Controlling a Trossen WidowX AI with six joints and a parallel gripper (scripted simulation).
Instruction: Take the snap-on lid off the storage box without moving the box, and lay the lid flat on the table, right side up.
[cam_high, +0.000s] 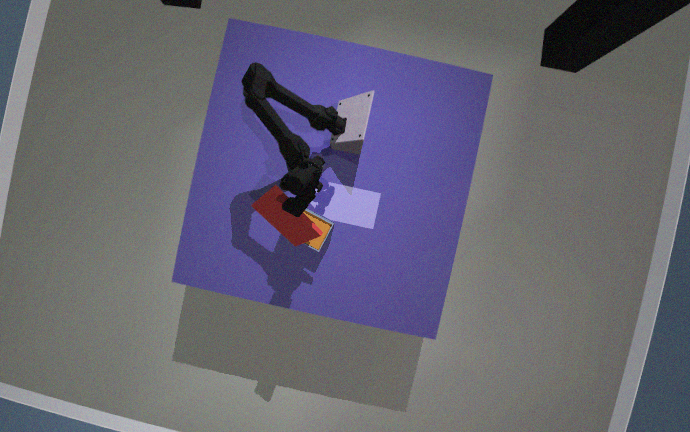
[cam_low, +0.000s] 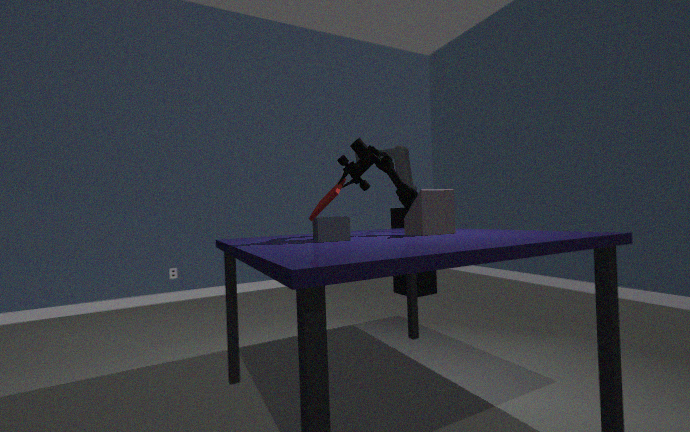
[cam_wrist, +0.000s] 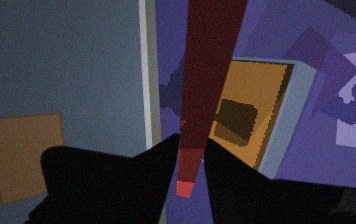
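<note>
Now: the red lid 5 cm to the right of my gripper tip, 5 cm below it and 4 cm ahead of it. Round my gripper tip: grey storage box 19 cm below, 6 cm ahead, 1 cm to the left.
</note>
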